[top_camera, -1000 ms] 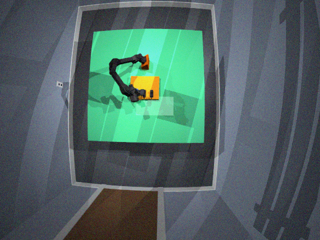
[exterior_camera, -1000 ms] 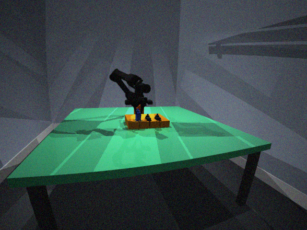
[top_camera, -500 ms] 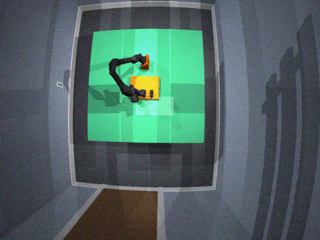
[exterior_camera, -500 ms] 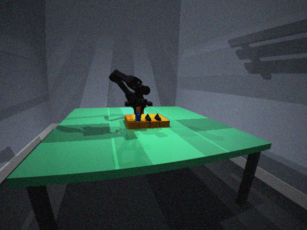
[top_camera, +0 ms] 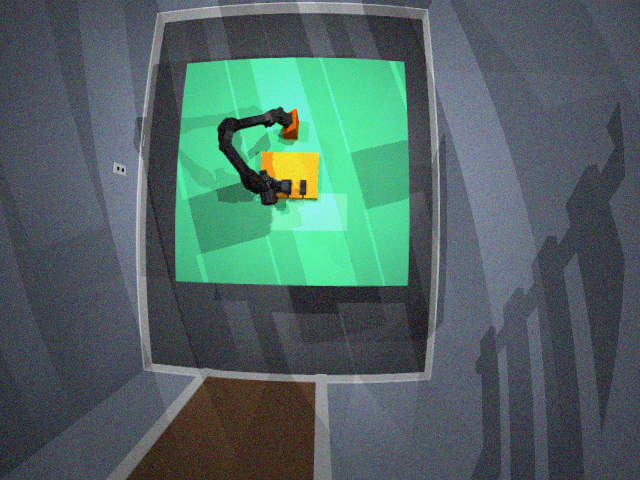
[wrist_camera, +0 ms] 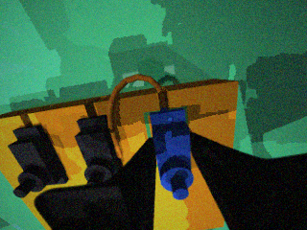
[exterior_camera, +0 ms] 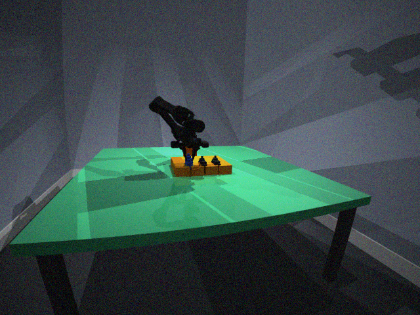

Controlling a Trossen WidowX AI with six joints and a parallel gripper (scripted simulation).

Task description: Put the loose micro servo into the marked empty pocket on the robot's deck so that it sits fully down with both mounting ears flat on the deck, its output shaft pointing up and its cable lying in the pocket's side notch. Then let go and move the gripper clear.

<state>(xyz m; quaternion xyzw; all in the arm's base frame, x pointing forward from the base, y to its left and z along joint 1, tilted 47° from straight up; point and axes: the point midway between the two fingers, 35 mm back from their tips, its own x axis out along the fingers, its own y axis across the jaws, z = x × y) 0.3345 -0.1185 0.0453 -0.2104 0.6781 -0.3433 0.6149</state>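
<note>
Now: the orange deck 11 cm behind my gripper tip, 9 cm to the left of it and 5 cm below it.
</note>
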